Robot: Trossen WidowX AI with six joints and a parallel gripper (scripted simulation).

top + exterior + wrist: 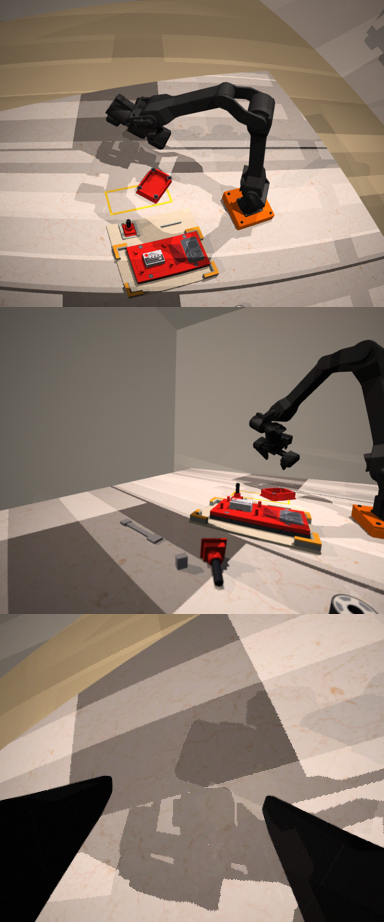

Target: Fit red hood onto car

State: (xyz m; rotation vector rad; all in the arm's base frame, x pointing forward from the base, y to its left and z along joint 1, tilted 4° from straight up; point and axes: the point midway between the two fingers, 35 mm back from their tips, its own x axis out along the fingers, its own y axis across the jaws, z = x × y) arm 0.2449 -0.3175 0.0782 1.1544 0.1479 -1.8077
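Right now my gripper tip is 170 mm to the right of the red hood, 90 mm above it and 10 mm past it. From my gripper tip the other things lie so: grey bar 560 mm to the left, 260 mm ahead, 100 mm below; then grey engine block 400 mm to the left, 90 mm ahead, 80 mm below; then jig 390 mm to the left, 90 mm below, 60 mm ahead.
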